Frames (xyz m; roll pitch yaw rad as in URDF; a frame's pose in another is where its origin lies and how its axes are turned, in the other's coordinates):
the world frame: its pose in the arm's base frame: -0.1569 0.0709 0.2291 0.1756 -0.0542 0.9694
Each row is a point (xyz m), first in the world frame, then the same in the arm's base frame.
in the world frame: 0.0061 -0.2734 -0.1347
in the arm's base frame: 0.0546 -0.0550 0.0493
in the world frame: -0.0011 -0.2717 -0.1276
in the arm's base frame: 0.0500 -0.0610 0.0562
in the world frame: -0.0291 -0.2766 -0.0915
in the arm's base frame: 0.0423 -0.0919 0.0893
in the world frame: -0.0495 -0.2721 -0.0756
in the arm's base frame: 0.0289 -0.1085 0.1046
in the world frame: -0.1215 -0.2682 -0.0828
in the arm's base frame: -0.0158 -0.1646 0.0943
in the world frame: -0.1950 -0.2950 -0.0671
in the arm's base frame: -0.0336 -0.2421 0.1011
